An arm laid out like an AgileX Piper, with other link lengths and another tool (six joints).
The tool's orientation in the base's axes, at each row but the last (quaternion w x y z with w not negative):
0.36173 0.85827 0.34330 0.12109
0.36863 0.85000 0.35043 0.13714
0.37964 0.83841 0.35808 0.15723
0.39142 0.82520 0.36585 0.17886
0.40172 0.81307 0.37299 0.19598
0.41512 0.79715 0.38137 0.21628
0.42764 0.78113 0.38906 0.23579
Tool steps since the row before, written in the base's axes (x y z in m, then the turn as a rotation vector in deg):
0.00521 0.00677 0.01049 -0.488 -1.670 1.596
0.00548 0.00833 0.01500 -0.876 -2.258 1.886
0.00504 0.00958 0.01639 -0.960 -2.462 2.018
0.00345 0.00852 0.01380 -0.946 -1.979 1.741
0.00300 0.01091 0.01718 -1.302 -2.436 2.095
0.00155 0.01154 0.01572 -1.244 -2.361 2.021
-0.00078 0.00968 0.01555 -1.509 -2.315 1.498
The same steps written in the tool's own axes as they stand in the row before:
0.00799 0.00660 -0.00870 -1.554 1.718 -0.456
0.00935 0.00953 -0.01209 -2.249 2.020 -0.535
0.01026 0.01034 -0.01318 -2.455 2.171 -0.561
0.00876 0.00869 -0.01107 -2.089 1.757 -0.627
0.01060 0.01073 -0.01399 -2.661 2.062 -0.828
0.01049 0.00946 -0.01354 -2.568 1.998 -0.785
0.00793 0.00972 -0.01337 -2.705 1.430 -0.720

